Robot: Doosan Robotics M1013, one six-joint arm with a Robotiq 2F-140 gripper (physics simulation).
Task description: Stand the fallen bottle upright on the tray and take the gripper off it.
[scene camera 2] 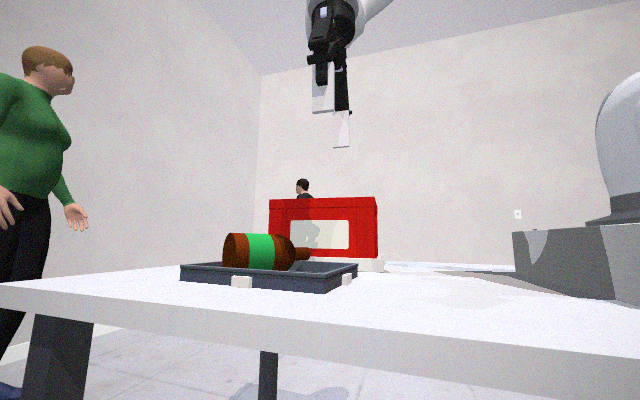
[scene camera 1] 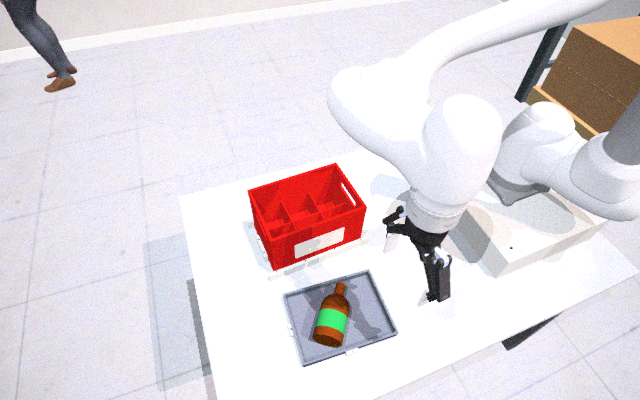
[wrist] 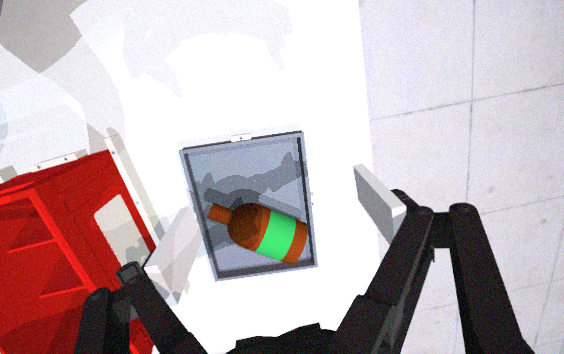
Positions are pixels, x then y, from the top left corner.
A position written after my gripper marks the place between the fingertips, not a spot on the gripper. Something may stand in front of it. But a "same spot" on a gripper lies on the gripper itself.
my gripper: scene camera 2; scene camera 1 405,275; wrist
same spot on my gripper: (scene camera 2: pixel 329 87) = (wrist: pixel 377 178)
